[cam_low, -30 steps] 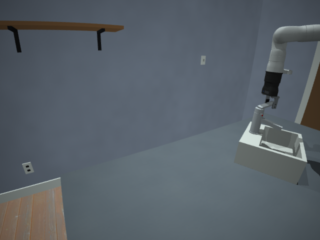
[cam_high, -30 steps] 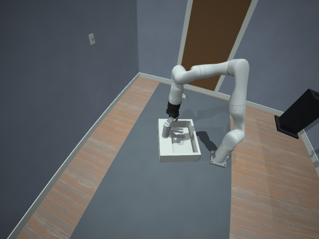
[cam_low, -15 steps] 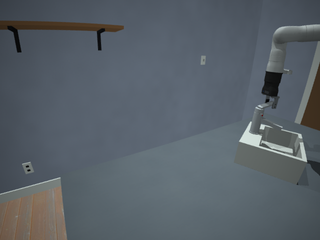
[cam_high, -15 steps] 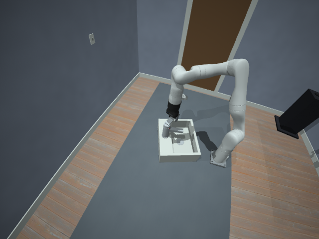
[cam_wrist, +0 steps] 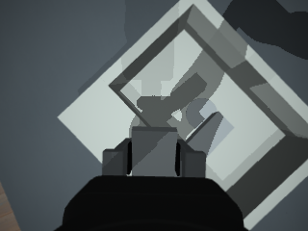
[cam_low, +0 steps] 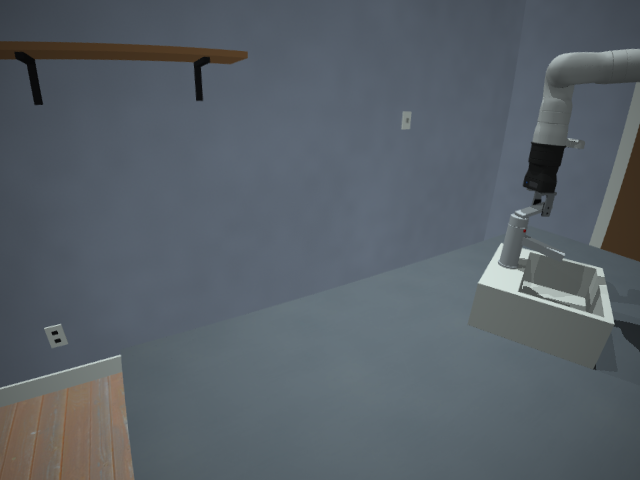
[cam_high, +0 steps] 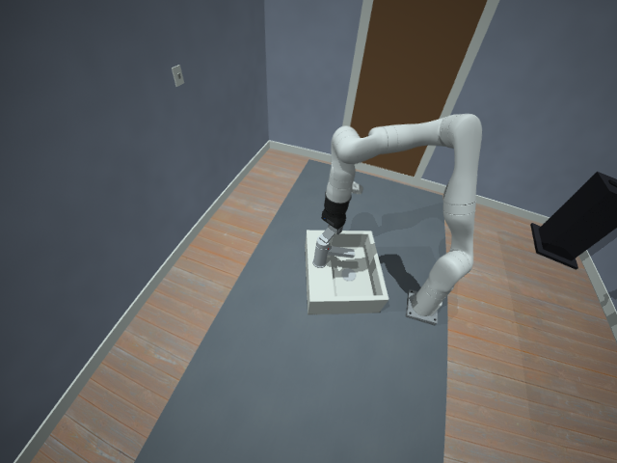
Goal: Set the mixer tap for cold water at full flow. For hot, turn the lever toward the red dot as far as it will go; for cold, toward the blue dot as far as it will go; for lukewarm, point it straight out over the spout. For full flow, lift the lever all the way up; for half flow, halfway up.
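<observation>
The flat lever is 20 mm to the left of my hand, 10 mm below it and 10 mm ahead of it. The rest, counted from my hand: white basin 250 mm below, 90 mm behind; then grey mixer tap 60 mm below, 40 mm to the left.
</observation>
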